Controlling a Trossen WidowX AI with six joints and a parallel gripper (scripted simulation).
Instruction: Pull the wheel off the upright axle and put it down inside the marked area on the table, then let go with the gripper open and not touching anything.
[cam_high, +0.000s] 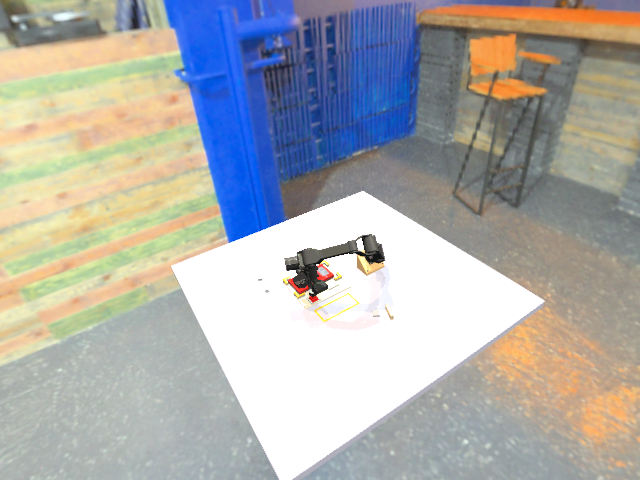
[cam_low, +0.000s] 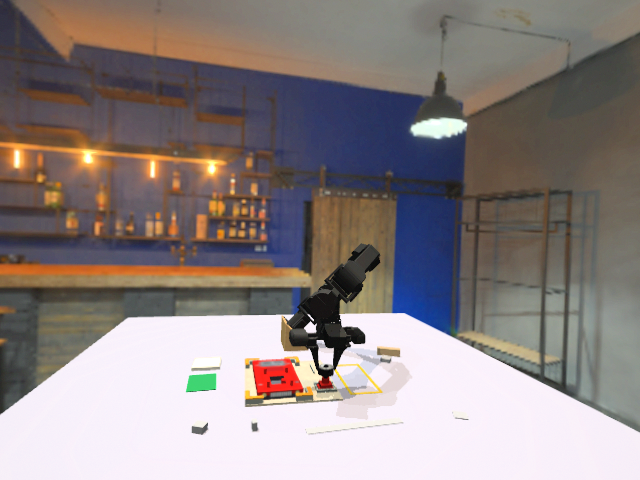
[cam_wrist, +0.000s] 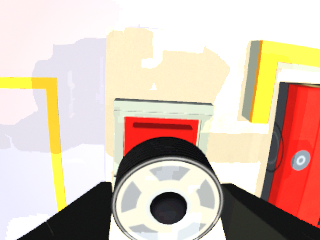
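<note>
The axle lies 10 mm below my gripper tip. Also, from my gripper tip: wheel: right at my gripper tip; green patch: 290 mm to the right, 120 mm behind, 50 mm below; thin strip: 170 mm ahead, 50 mm below, 10 mm to the left.
</note>
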